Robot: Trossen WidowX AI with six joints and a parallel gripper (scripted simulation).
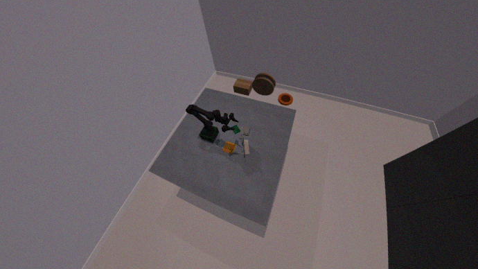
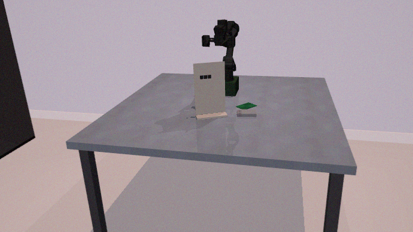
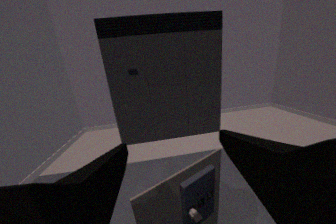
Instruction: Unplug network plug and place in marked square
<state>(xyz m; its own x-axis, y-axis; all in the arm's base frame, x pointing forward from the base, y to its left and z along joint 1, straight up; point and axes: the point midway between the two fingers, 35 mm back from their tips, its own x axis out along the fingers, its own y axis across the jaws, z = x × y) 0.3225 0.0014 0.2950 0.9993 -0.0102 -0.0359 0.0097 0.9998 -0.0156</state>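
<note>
Now: gripper tip 160 mm above the network plug, 50 mm short of it and 20 mm to the left of it. Round my gripper tip: orange marked square: 390 mm below, 90 mm behind, 80 mm to the right; then grey upright panel: 250 mm below, 70 mm ahead, 20 mm to the right; then small grey block: 380 mm below, 180 mm to the left.
</note>
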